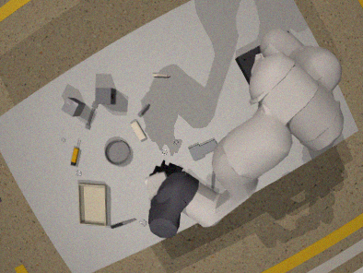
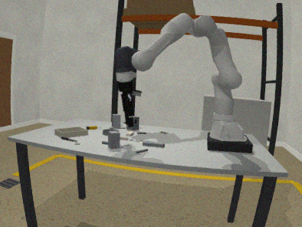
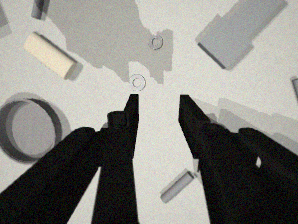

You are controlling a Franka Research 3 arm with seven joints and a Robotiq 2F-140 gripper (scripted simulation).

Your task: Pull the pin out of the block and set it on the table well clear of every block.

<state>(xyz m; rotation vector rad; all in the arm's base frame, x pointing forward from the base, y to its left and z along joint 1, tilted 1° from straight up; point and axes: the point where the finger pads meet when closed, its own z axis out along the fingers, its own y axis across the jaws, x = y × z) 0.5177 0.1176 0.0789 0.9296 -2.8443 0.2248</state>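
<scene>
Now: hand 110 mm to the right of the cream pin and 80 mm above it. Also, from my hand: cream cylinder: 180 mm to the right, 120 mm below, 50 mm ahead; short grey pin: 120 mm below, 100 mm to the left, 90 mm ahead; grey block: 130 mm to the left, 80 mm below, 30 mm ahead.
</scene>
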